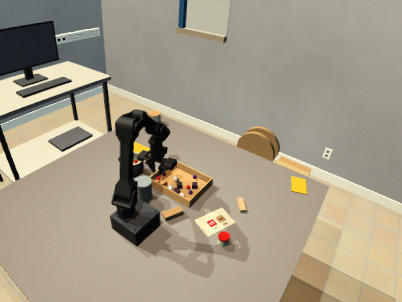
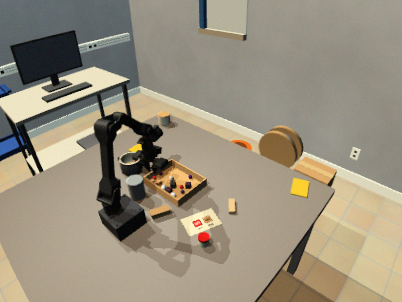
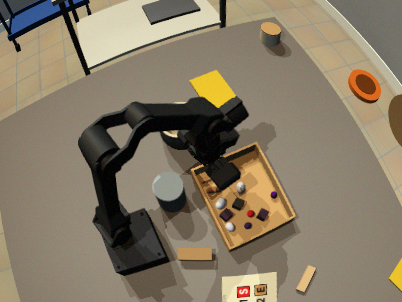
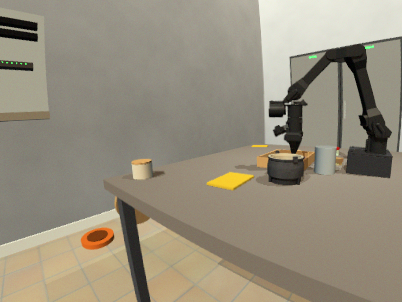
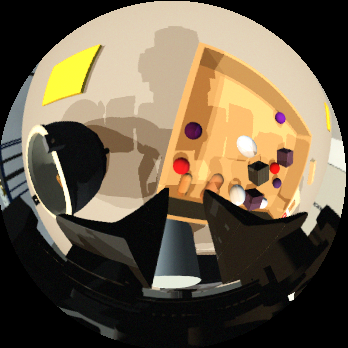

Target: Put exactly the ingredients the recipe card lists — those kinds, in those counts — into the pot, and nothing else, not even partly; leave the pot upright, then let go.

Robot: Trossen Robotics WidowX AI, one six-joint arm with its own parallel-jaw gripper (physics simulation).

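Frame: origin at the arm's base, x right, y back, z down, level; metres.
Seen in the pictures: gripper, fingertip midpoint: (image 1: 157, 173) (image 2: 152, 172) (image 3: 209, 168) (image 5: 186, 192); arm's base at its link origin: (image 1: 126, 214) (image 2: 113, 210) (image 3: 119, 235) (image 4: 375, 152) (image 5: 180, 290).
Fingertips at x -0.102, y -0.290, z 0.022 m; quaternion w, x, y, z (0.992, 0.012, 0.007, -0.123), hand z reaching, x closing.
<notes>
Offsets run from my fingertips to a thing's top centre.
My gripper (image 5: 186, 192) (image 4: 294, 151) is open and empty, pointing down low over the tray's end near the pot. The wooden tray @[dy -0.060, dx +0.098, dz +0.013 m] (image 3: 262, 233) (image 5: 184, 110) holds two brown sausage shapes @[dy +0.013, dx +0.008, dz +0.039 m] (image 5: 185, 184) @[dy +0.005, dx +0.044, dz +0.035 m] (image 5: 216, 182) near the fingertips, a red ball @[dy -0.011, dx -0.005, dz +0.032 m] (image 5: 181, 166) beside them, another red ball @[dy -0.059, dx +0.149, dz +0.032 m] (image 5: 274, 168), purple balls, white eggs @[dy -0.063, dx +0.069, dz +0.027 m] (image 5: 246, 146) @[dy +0.004, dx +0.089, dz +0.027 m] (image 5: 237, 194) and dark cubes @[dy -0.038, dx +0.109, dz +0.027 m] (image 5: 258, 172). The black pot @[dy +0.025, dx -0.157, dz -0.036 m] (image 4: 285, 170) (image 5: 82, 170) stands upright beside the tray; a red ball @[dy -0.017, dx -0.172, dz +0.015 m] (image 1: 135, 161) and a bit of brown show inside. The recipe card @[dy +0.026, dx +0.363, dz +0.057 m] (image 1: 202, 222) (image 2: 189, 223) shows S with 1 and E with 2.
A grey cylinder @[dy +0.119, dx +0.023, dz -0.041 m] (image 3: 169, 192) (image 4: 325, 160) stands between arm base and tray. Wooden blocks @[dy +0.122, dx +0.201, dz +0.028 m] (image 3: 195, 254) @[dy -0.131, dx +0.407, dz +0.043 m] (image 3: 306, 279) lie near the card. A yellow pad @[dy -0.125, dx -0.265, dz +0.051 m] (image 3: 212, 87) (image 4: 231, 180) lies beyond the pot. A red-lidded jar @[dy +0.100, dx +0.450, dz +0.015 m] (image 1: 224, 239) and an orange-topped can @[dy -0.437, dx -0.437, dz -0.010 m] (image 3: 270, 34) (image 4: 142, 169) stand farther off.
</notes>
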